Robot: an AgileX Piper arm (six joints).
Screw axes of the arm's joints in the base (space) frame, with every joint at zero. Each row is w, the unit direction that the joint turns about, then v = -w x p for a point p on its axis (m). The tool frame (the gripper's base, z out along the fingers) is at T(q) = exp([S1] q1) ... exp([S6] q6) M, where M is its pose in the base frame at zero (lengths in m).
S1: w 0 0 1 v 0 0 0
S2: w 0 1 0 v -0.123 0 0
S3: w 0 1 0 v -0.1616 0 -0.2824
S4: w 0.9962 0 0.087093 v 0 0.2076 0
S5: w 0 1 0 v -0.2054 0 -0.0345
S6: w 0.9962 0 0.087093 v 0 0.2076 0
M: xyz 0.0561 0 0.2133 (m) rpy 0 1.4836 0 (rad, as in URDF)
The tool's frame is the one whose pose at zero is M.
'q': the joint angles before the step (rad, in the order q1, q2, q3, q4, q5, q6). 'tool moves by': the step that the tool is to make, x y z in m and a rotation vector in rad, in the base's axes. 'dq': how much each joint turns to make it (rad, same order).
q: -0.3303, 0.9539, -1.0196, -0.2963, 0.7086, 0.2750
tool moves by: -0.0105, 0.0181, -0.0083, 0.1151, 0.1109, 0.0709
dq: 0.0459, -0.0297, 0.0003, 0.1298, 0.1626, -0.0712
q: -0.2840, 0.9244, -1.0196, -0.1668, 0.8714, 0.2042
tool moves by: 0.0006, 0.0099, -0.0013, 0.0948, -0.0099, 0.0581
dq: 0.0019, -0.0051, 0.0000, 0.1356, 0.0182, -0.0518
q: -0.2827, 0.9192, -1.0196, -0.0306, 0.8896, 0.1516
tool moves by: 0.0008, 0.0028, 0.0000, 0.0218, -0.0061, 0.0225
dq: 0.0002, 0.0000, -0.0001, 0.0407, 0.0002, -0.0228
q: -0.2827, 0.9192, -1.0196, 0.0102, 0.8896, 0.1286
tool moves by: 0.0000, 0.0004, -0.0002, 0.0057, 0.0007, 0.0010
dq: 0.0000, 0.0000, 0.0002, 0.0053, 0.0020, 0.0001
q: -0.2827, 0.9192, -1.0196, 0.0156, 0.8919, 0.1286
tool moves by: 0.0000, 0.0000, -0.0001, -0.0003, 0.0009, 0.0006
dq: -0.0001, 0.0001, 0.0001, 0.0002, 0.0005, -0.0010
